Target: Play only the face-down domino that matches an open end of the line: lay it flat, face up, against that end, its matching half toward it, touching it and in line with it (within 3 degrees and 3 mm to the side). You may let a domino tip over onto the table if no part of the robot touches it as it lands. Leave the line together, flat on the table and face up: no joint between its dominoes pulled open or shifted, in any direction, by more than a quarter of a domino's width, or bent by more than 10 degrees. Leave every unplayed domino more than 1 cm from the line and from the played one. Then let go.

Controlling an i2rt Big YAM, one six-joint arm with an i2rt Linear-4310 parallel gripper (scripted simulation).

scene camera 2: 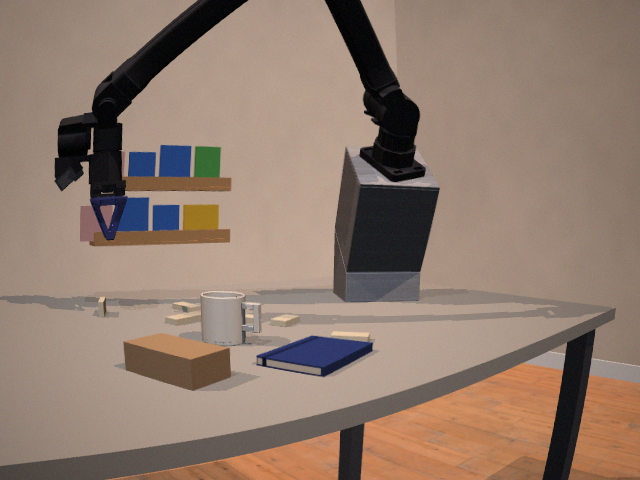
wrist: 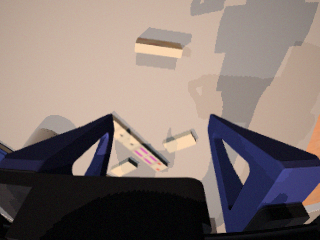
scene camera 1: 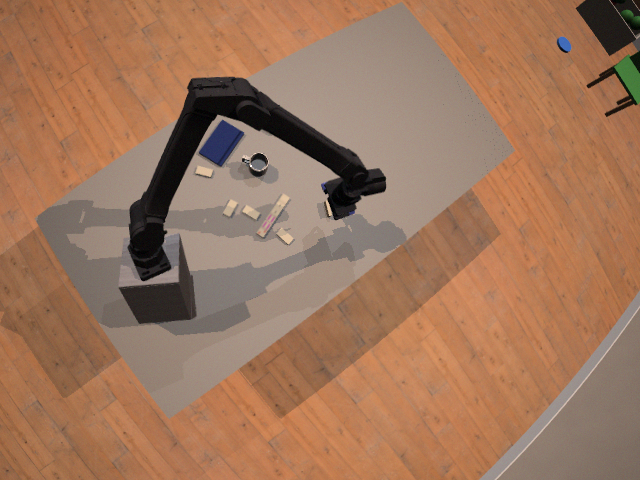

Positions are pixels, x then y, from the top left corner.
Labels:
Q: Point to a white mug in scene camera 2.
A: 223, 323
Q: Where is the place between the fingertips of my gripper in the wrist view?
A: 161, 121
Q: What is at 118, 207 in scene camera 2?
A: My gripper.

